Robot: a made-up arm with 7 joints. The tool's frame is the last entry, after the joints.
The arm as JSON. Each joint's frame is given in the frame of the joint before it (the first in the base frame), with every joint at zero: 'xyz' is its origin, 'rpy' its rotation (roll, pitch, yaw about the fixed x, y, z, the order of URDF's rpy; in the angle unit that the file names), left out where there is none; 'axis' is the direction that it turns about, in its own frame. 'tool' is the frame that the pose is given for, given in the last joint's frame.
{
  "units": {
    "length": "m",
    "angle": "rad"
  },
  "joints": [
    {
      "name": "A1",
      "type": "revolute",
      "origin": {
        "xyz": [
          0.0,
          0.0,
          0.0
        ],
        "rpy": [
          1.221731,
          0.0,
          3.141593
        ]
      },
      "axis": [
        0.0,
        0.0,
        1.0
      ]
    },
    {
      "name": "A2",
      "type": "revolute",
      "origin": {
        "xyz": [
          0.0,
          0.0,
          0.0
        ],
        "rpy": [
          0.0,
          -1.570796,
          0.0
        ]
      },
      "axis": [
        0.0,
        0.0,
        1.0
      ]
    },
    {
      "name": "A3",
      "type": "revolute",
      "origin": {
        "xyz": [
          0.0,
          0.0,
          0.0
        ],
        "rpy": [
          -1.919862,
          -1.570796,
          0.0
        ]
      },
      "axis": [
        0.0,
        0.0,
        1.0
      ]
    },
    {
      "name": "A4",
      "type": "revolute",
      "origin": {
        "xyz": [
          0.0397,
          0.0,
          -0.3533
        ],
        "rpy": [
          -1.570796,
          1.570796,
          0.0
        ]
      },
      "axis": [
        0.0,
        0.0,
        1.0
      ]
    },
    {
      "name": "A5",
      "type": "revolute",
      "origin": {
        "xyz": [
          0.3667,
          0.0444,
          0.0
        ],
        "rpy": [
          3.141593,
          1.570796,
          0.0
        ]
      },
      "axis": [
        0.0,
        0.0,
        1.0
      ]
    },
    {
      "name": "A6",
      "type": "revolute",
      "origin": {
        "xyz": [
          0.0,
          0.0,
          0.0
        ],
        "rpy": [
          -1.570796,
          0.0,
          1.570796
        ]
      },
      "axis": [
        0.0,
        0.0,
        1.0
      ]
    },
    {
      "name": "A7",
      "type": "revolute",
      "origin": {
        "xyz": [
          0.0,
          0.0,
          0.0
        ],
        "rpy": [
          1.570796,
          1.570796,
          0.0
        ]
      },
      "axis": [
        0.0,
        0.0,
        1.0
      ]
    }
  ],
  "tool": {
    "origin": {
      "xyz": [
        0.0,
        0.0,
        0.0
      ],
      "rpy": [
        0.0,
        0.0,
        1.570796
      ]
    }
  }
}
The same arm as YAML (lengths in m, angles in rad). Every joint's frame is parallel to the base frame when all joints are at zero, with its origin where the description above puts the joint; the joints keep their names.
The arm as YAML. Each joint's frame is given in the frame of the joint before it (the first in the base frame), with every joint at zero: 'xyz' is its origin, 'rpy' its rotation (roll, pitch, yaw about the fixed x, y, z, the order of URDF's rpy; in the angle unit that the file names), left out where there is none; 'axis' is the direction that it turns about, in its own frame. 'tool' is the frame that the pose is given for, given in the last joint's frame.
units:
  length: m
  angle: rad
joints:
  - name: A1
    type: revolute
    origin:
      xyz: [0.0, 0.0, 0.0]
    axis: [0.0, 0.9397, 0.342]
  - name: A2
    type: revolute
    origin:
      xyz: [0.0, 0.0, 0.0]
    axis: [1.0, 0.0, 0.0]
  - name: A3
    type: revolute
    origin:
      xyz: [0.0, 0.0, 0.0]
    axis: [0.0, 0.0, 1.0]
  - name: A4
    type: revolute
    origin:
      xyz: [0.0397, 0.0, -0.3533]
    axis: [0.0, 1.0, 0.0]
  - name: A5
    type: revolute
    origin:
      xyz: [-0.0444, 0.0, -0.3667]
    axis: [0.0, 0.0, 1.0]
  - name: A6
    type: revolute
    origin:
      xyz: [0.0, 0.0, 0.0]
    axis: [0.0, 1.0, 0.0]
  - name: A7
    type: revolute
    origin:
      xyz: [0.0, 0.0, 0.0]
    axis: [0.0, 0.0, 1.0]
tool:
  origin:
    xyz: [0.0, 0.0, 0.0]
    rpy: [0.0, 0.0, 0.0]

